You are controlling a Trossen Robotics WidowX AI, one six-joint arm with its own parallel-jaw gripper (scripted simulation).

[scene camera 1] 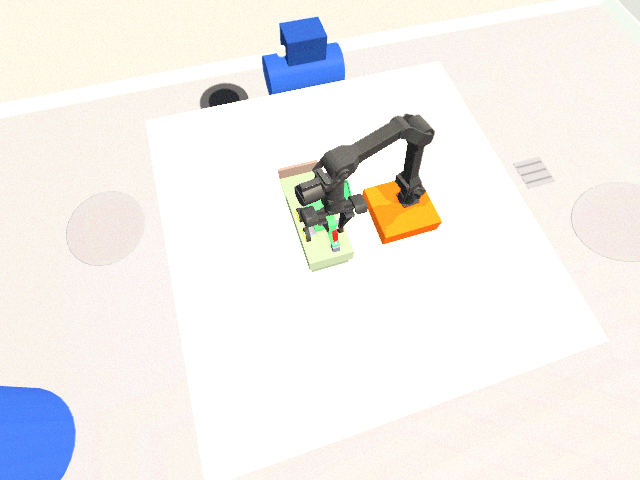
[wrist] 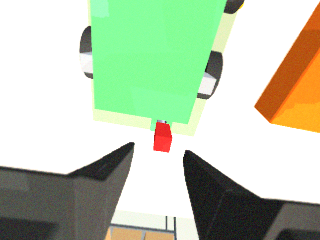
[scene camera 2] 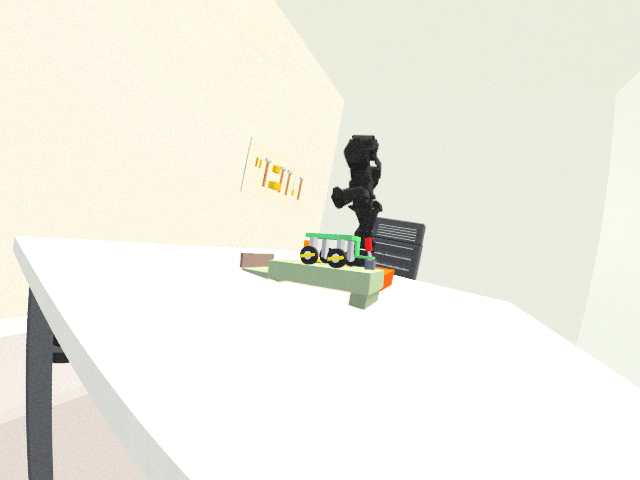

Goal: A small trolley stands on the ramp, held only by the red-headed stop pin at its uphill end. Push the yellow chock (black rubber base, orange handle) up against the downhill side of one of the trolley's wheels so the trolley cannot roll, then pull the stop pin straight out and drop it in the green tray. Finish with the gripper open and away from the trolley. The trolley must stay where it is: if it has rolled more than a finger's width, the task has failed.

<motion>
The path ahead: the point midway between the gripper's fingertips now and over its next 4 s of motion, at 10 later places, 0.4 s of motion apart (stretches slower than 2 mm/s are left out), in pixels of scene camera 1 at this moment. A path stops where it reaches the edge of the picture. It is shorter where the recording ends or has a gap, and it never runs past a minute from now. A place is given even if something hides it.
My gripper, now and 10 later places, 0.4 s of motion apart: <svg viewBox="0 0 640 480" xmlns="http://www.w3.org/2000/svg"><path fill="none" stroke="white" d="M334 229L334 231L334 233L333 237L334 239L334 240L335 240L335 238L335 238L335 236L335 235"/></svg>
</motion>
